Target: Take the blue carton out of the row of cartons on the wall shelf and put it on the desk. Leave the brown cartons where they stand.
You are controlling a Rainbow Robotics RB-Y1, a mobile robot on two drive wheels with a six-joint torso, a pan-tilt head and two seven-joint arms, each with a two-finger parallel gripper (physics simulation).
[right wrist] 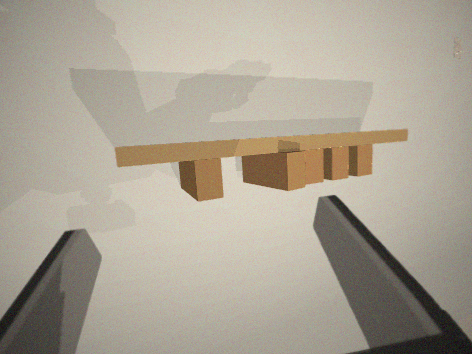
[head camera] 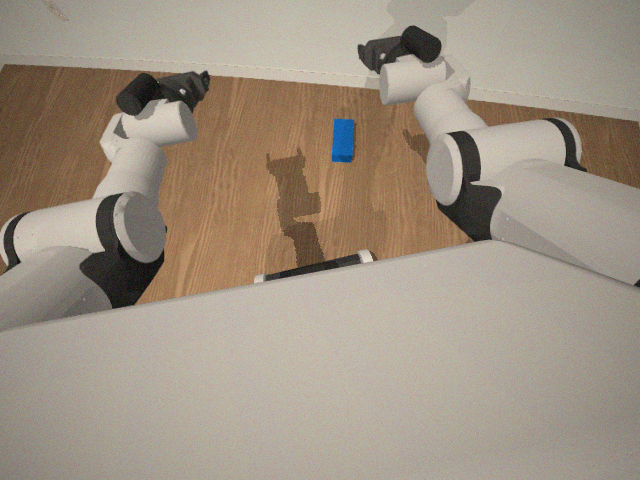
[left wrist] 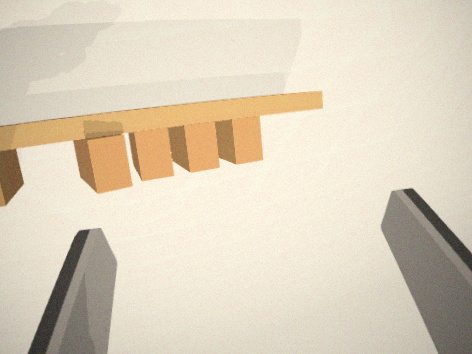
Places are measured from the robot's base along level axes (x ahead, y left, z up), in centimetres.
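Pixels of known places: left gripper, fingertip midpoint: [head camera: 185,79] [left wrist: 250,227]; right gripper, fingertip midpoint: [right wrist: 209,226] [head camera: 381,45].
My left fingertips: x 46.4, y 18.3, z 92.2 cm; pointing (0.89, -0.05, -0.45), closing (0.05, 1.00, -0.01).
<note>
Ahead of a thing's pixels: the offset from my left fingertips to its top centre. Level surfaces: height alone.
The blue carton @[dx +32.8, dy -53.1, dz -84.0 cm] [head camera: 343,139] lies on the wooden floor, between the two arms in the picture and apart from both grippers. Several brown cartons @[dx +84.7, dy -12.7, dz +13.1 cm] [left wrist: 202,147] @[dx +66.4, dy -59.6, dz +13.1 cm] [right wrist: 209,180] show along the wall shelf [left wrist: 295,102] [right wrist: 175,154], below its board in both wrist pictures. In the right wrist view a gap separates the leftmost brown carton from the others. My left gripper [head camera: 205,80] [left wrist: 250,227] is open and empty. My right gripper [head camera: 360,54] [right wrist: 209,226] is open and empty. Both are apart from the shelf and cartons. The desk does not show.
A pale wall [head camera: 289,36] with a white skirting strip rises behind the floor @[dz -92.1 cm] [head camera: 227,206]. A dark bar with white ends [head camera: 315,267] shows near the lower middle. A broad light grey surface [head camera: 320,372] fills the bottom of the head view. Arm shadows fall on floor and wall.
</note>
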